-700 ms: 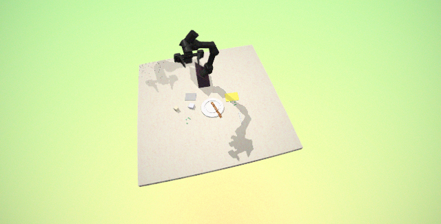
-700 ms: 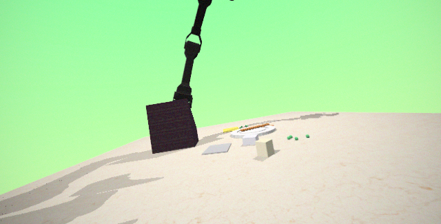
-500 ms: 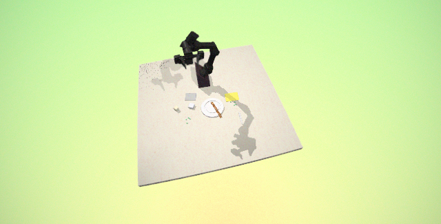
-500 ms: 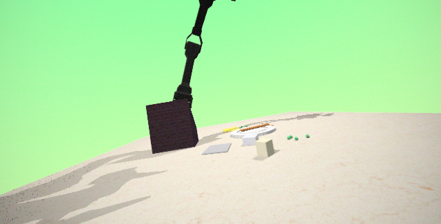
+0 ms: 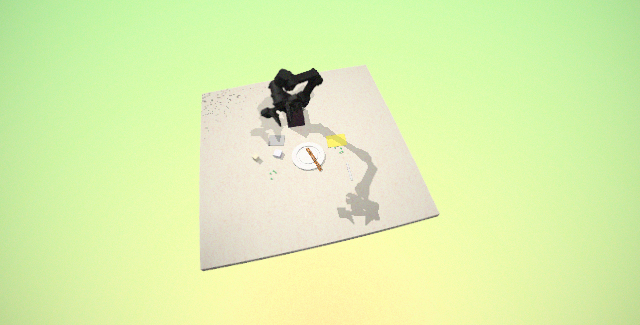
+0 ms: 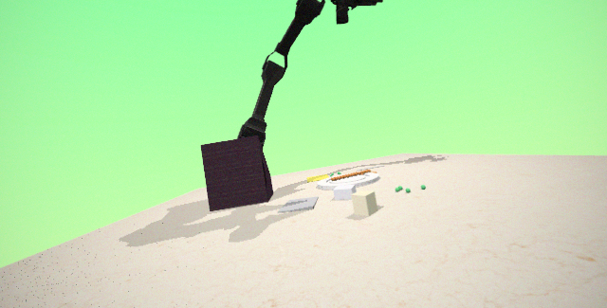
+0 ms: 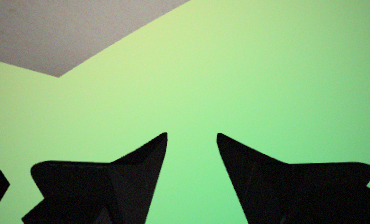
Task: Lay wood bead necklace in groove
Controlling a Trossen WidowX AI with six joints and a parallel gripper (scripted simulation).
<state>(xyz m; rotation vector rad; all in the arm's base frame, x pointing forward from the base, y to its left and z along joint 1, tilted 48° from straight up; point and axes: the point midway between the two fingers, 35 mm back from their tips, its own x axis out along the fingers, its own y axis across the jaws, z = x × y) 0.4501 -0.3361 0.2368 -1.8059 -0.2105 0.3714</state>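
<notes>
The round white bead board lies 180 mm behind my gripper tip, 90 mm to the left of it and 520 mm below it. Also, from my gripper tip: thin white strip 30 mm behind, 310 mm to the left, 530 mm below; then cream cube 210 mm behind, 230 mm to the right, 520 mm below; then grey flat plate 330 mm behind, 90 mm to the right, 530 mm below.
</notes>
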